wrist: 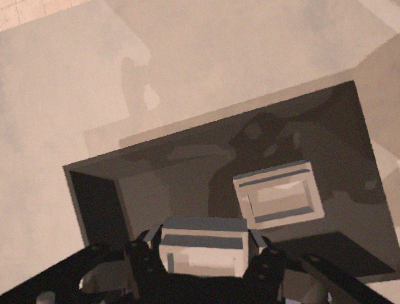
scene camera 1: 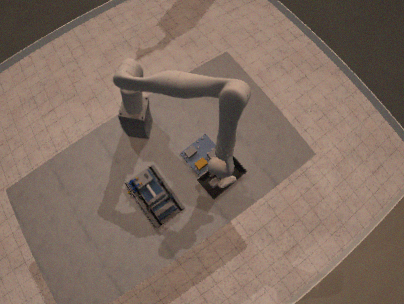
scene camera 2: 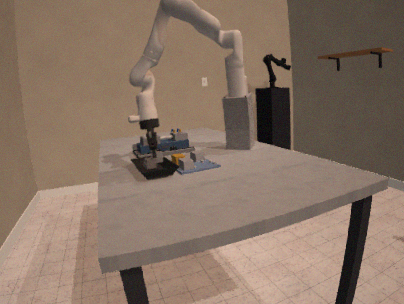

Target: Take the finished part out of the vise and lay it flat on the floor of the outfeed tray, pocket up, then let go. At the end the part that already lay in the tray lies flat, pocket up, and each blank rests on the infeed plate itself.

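Pixels of known places: gripper, between the fingertips: (wrist: 204, 239) (scene camera 2: 155, 158); arm's base, origin of its link: (scene camera 1: 133, 106) (scene camera 2: 237, 95).
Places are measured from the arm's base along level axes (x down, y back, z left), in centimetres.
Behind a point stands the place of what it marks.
Observation:
My gripper (scene camera 2: 152, 155) @[x 22.3, y -50.0, z 16.1 cm] (wrist: 204, 239) @[x 22.3, y -50.0, z 16.1 cm] is shut on the finished part (wrist: 204, 257) @[x 21.2, y -49.2, z 16.2 cm], a light grey block held pocket up between the fingertips. It is low over the black outfeed tray (scene camera 1: 215, 193) @[x 25.9, y -56.1, z 6.5 cm] (scene camera 2: 161, 174) @[x 26.1, y -51.0, z 25.9 cm] (wrist: 96, 210) @[x 24.8, y -53.6, z 26.1 cm], inside the outline of its walls. The held part looks a little above the tray floor; the exact gap cannot be told. The other part (wrist: 280, 196) @[x 24.7, y -51.2, z 9.9 cm] lies flat, pocket up, in the tray, to the right of the held part in the wrist view, with a narrow gap between. The vise (scene camera 1: 156, 192) @[x 22.0, y -36.1, z -17.5 cm] (scene camera 2: 165, 145) @[x 23.3, y -36.1, z -13.8 cm] stands apart from the tray.
The blue infeed plate (scene camera 1: 205, 141) @[x 27.2, y -29.6, z 21.8 cm] (scene camera 2: 207, 166) @[x 27.1, y -31.1, z 23.4 cm] is beside the tray. It bears grey blanks, one (scene camera 1: 190, 151) @[x 23.5, y -29.7, z 10.8 cm] near its corner, and an orange block (scene camera 1: 201, 163) @[x 23.6, y -38.9, z 11.1 cm] (scene camera 2: 177, 159) @[x 24.6, y -40.1, z 14.1 cm] near the tray's wall. The arm partly hides the plate in the first scene view. The tray's walls surround the held part.

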